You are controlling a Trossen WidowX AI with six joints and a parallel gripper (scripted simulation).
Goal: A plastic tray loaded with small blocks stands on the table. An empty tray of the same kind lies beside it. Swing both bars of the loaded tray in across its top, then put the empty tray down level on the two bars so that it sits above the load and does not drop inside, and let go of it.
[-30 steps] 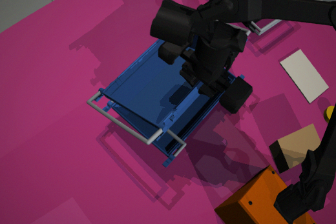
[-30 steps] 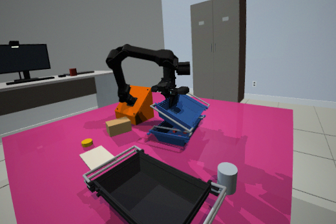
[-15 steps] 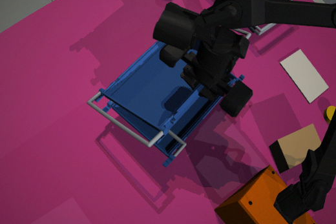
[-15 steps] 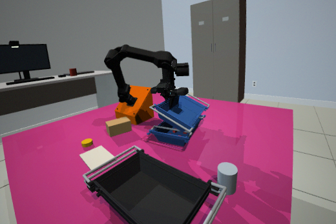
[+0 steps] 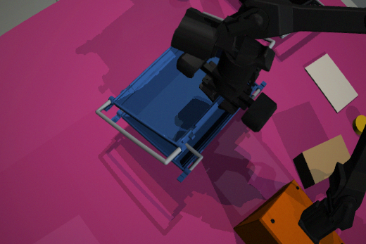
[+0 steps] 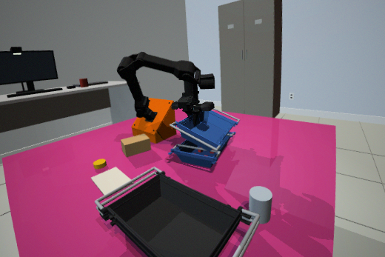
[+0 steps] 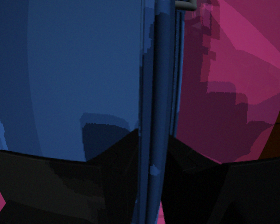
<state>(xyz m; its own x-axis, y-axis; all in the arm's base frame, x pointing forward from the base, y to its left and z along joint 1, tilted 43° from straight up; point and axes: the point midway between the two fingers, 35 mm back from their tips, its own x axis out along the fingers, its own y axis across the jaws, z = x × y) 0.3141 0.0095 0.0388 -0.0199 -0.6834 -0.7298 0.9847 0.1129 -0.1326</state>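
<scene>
My gripper tip is 8 cm short of the blue tray and 1 cm to the right of it. From my gripper tip the other things lie so: white card 12 cm behind, 35 cm to the right, 13 cm below; then grey cylinder 36 cm ahead, 22 cm to the right, 9 cm below; then cardboard box 25 cm behind, 15 cm to the right, 10 cm below.
</scene>
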